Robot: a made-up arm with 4 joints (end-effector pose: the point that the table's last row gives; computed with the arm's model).
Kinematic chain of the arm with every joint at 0, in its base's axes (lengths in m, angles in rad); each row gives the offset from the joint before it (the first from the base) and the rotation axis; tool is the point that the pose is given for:
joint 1: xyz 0 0 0.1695 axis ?
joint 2: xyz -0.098 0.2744 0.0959 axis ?
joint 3: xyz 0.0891 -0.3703 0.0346 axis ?
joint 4: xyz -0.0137 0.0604 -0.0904 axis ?
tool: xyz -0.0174 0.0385 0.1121
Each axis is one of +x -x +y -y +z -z.
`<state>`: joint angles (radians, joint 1 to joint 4).
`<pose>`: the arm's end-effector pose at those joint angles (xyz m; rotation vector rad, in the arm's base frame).
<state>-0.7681 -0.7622 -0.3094 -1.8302</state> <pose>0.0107 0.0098 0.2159 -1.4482 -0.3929 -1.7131</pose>
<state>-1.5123 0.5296 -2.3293 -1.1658</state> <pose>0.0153 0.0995 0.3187 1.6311 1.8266 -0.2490</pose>
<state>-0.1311 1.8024 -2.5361 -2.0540</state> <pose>-0.1092 -0.1021 0.3989 0.1670 1.5674 1.1910</pose>
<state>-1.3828 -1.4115 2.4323 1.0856</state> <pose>-0.0343 0.0417 0.3381 0.4497 -0.7929 -0.3833</pose>
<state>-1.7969 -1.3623 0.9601 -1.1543</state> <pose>0.0431 0.0331 0.2245 -0.8954 -0.1936 -2.4551</pose>
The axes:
joint 1: +x
joint 2: -y
joint 3: +x
joint 4: +z

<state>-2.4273 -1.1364 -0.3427 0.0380</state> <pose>-0.0542 0.0324 0.1262 -2.3456 0.8180 -1.3157</pose>
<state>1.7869 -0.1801 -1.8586 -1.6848</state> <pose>0.0083 -0.0127 0.0685 -0.0155 -0.0916 -1.5093</pose>
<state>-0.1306 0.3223 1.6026 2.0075</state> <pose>-0.0723 -0.0953 0.3536 0.7158 -1.6401 1.8216</pose>
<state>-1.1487 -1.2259 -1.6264 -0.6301</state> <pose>-0.1338 -0.0384 0.2398 -2.6446 0.7958 0.2347</pose>
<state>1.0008 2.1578 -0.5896 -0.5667</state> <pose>-0.1396 -0.1391 0.2600 0.7152 -1.5257 -1.9788</pose>
